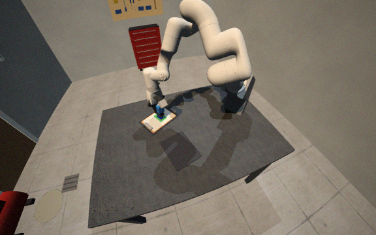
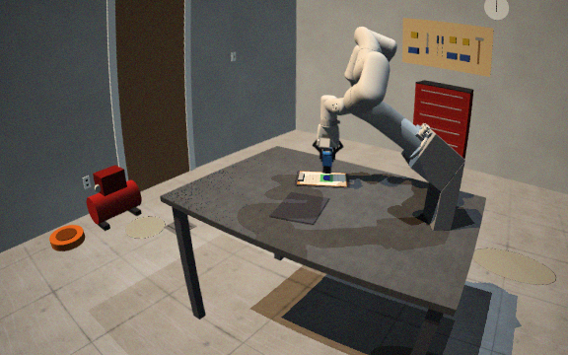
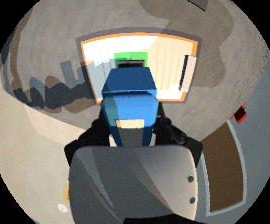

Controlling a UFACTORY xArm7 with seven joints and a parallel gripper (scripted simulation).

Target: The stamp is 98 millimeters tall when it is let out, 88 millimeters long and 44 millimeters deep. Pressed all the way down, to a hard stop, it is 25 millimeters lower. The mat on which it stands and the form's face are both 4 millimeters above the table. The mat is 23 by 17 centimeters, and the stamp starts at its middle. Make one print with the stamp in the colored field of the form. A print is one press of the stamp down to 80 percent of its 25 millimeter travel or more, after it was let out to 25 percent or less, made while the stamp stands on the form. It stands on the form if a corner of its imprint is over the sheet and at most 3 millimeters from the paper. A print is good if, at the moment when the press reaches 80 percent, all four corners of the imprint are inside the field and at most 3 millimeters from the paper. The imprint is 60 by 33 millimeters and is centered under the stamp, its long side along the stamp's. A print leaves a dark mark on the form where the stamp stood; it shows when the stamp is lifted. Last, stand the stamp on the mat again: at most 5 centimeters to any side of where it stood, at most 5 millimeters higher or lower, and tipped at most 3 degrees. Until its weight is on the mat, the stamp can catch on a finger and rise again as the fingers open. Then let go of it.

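Right now my hand is 30 cm to the right of the mat, 12 cm past it and 11 cm above it. The rest, counted from my hand: blue stamp: 2 cm below; then form: 10 cm below, 2 cm to the left, 2 cm ahead.
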